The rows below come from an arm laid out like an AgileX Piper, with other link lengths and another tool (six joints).
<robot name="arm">
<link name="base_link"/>
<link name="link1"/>
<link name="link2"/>
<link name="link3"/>
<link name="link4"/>
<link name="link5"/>
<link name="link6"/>
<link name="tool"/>
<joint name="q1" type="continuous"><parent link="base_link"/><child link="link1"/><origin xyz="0.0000 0.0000 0.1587" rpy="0.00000 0.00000 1.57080"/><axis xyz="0 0 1"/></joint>
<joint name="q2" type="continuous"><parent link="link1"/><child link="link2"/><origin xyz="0.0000 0.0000 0.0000" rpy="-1.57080 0.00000 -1.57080"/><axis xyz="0 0 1"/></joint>
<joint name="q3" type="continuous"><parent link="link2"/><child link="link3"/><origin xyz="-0.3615 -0.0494 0.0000" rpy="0.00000 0.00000 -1.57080"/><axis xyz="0 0 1"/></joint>
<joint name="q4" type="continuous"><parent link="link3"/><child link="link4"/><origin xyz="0.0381 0.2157 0.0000" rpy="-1.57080 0.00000 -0.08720"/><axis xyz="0 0 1"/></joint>
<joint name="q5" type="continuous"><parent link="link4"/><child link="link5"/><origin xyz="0.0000 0.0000 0.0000" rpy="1.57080 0.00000 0.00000"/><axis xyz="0 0 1"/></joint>
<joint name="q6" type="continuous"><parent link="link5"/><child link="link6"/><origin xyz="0.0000 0.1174 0.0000" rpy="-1.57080 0.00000 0.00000"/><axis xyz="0 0 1"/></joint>
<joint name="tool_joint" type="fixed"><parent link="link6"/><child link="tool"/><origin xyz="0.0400 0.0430 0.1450" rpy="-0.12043 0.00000 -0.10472"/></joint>
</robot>
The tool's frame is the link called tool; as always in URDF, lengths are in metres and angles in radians. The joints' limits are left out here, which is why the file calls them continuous.
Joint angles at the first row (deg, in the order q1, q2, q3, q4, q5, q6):
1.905 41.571 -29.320 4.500 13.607 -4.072
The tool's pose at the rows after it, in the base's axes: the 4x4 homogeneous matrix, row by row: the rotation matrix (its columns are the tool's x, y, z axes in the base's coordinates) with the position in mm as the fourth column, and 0 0 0 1 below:
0.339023, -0.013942, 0.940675, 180.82; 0.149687, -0.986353, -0.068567, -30.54; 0.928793, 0.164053, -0.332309, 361.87; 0, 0, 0, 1
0.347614, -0.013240, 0.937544, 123.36; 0.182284, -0.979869, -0.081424, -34.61; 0.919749, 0.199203, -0.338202, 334.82; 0, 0, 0, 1
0.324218, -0.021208, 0.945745, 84.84; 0.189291, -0.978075, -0.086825, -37.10; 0.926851, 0.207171, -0.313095, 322.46; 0, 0, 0, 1
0.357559, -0.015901, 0.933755, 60.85; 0.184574, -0.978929, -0.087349, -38.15; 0.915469, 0.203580, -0.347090, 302.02; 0, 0, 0, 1
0.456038, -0.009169, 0.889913, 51.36; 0.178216, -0.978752, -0.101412, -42.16; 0.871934, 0.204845, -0.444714, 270.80; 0, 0, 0, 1
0.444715, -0.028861, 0.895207, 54.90; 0.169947, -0.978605, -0.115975, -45.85; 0.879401, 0.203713, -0.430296, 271.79; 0, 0, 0, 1
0.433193, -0.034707, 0.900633, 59.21; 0.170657, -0.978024, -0.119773, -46.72; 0.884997, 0.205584, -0.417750, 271.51; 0, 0, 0, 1
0.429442, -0.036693, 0.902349, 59.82; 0.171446, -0.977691, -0.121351, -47.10; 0.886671, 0.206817, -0.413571, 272.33; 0, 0, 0, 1
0.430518, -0.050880, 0.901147, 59.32; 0.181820, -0.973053, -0.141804, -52.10; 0.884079, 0.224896, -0.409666, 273.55; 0, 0, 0, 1
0.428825, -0.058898, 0.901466, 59.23; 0.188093, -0.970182, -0.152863, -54.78; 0.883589, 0.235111, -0.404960, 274.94; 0, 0, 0, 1
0.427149, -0.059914, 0.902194, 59.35; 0.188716, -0.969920, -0.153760, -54.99; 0.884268, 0.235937, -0.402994, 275.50; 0, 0, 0, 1
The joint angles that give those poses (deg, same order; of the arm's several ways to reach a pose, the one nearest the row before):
1.902 27.978 -29.321 2.458 26.828 -4.147
1.904 14.634 -29.321 0.517 40.766 -4.216
1.906 5.309 -31.251 -0.001 50.554 -4.276
1.905 0.384 -33.051 0.000 59.320 -3.938
1.905 -0.339 -32.627 -0.785 65.748 -3.057
1.795 -0.337 -31.528 -1.630 63.729 -2.252
1.794 -0.337 -30.192 -1.923 61.619 -2.123
1.795 -0.337 -30.065 -2.040 61.240 -2.108
1.793 -0.338 -30.066 -3.405 61.184 -2.057
1.794 -0.337 -30.065 -4.157 61.002 -2.056
1.793 -0.337 -30.065 -4.223 60.888 -2.057

